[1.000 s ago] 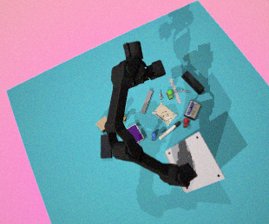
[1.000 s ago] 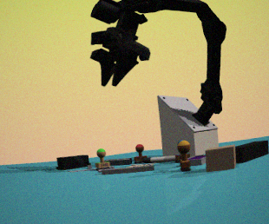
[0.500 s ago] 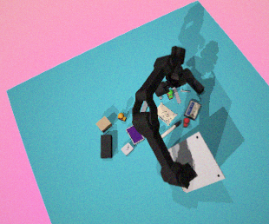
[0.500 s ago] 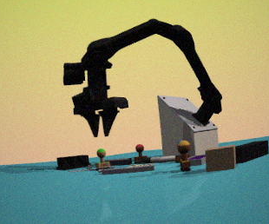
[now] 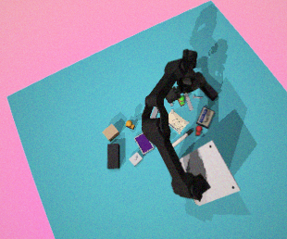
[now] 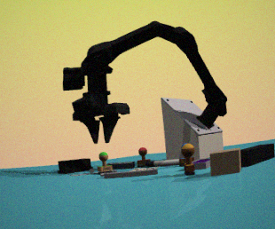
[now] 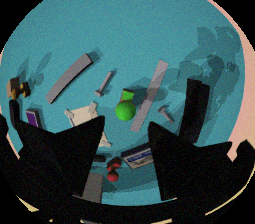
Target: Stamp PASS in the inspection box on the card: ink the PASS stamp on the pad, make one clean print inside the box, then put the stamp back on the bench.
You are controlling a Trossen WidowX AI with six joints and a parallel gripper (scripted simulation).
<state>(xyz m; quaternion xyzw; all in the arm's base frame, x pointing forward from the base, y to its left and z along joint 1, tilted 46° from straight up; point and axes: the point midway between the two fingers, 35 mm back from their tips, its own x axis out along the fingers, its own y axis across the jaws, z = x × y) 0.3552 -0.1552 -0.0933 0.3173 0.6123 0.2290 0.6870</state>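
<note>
Right now the green-knobbed stamp is 70 mm below my gripper tip. The rest, counted from my gripper tip: black box 140 mm to the right, 70 mm below, 10 mm behind; then beige card 90 mm below, 80 mm to the left, 70 mm behind; then red-knobbed stamp 170 mm behind, 70 mm below, 20 mm to the left.
</note>
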